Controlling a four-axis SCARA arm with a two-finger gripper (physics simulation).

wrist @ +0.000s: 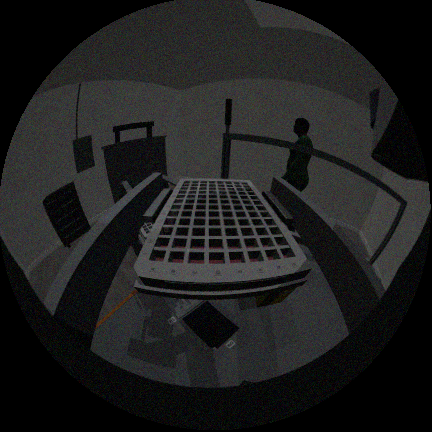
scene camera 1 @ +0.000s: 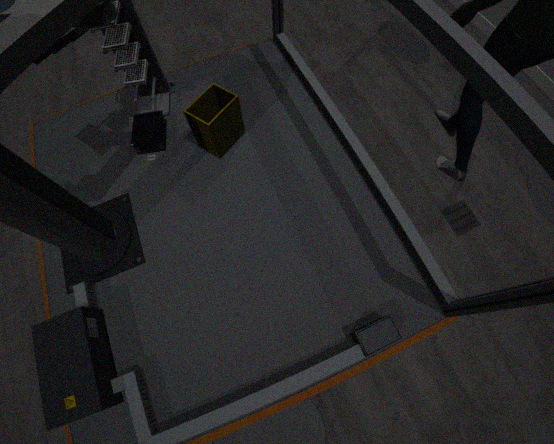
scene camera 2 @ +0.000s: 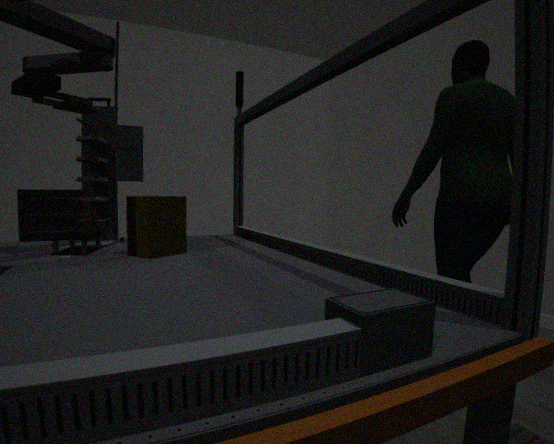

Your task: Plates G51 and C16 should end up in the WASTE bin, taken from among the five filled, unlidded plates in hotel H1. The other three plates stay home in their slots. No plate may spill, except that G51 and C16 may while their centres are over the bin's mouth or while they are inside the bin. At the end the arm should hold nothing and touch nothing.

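Places are measured from the arm's base along level axes (x ahead, y left, z up), in centimetres.
Pixels of known places: gripper, fingertip midpoint: [wrist: 217,182] [scene camera 2: 83,105]; arm's base, link origin: [scene camera 1: 100,242].
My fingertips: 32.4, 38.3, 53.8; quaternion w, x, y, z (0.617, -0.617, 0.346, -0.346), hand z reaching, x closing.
Note:
Ahead of a thing's pixels: the offset from my fingertips to its top centre, as dx, dy, dz. "spot": to the spot under its first point.
My gripper [wrist: 217,182] is shut on a pale gridded plate @[-2.0, -1.2, -0.8] [wrist: 218,235], with its long sides between the fingers. The plate looks level, with reddish contents in its near wells; its label cannot be read. In scene camera 2 the gripper's arm end is at the upper left, beside the upper part of hotel H1 @[spot: +4.8, +21.5, -0.9] [scene camera 2: 100,120] [wrist: 135,162]. Several plates, among them an upper plate @[+2.3, +15.5, -17.4] [scene camera 1: 116,36], a middle plate @[+2.3, +15.5, -25.2] [scene camera 1: 126,56] and a lower plate @[+2.3, +15.5, -33.0] [scene camera 1: 136,71], sit at the hotel's levels. The yellow WASTE bin @[+24.4, -15.1, -32.5] [scene camera 1: 222,132] [scene camera 2: 160,227] [wrist: 272,298] stands upright, partly hidden below the held plate in the wrist view.
A black box-like unit @[-2.2, -1.2, -45.5] [scene camera 1: 149,132] [wrist: 210,324] is between the hotel and the bin. The arm's base [scene camera 1: 102,250] is at the left. A low grey box @[+42.6, -105.0, -45.0] [scene camera 1: 378,336] [scene camera 2: 382,325] stands at the front corner. A person [scene camera 1: 467,125] [scene camera 2: 472,150] [wrist: 299,160] is outside the fence.

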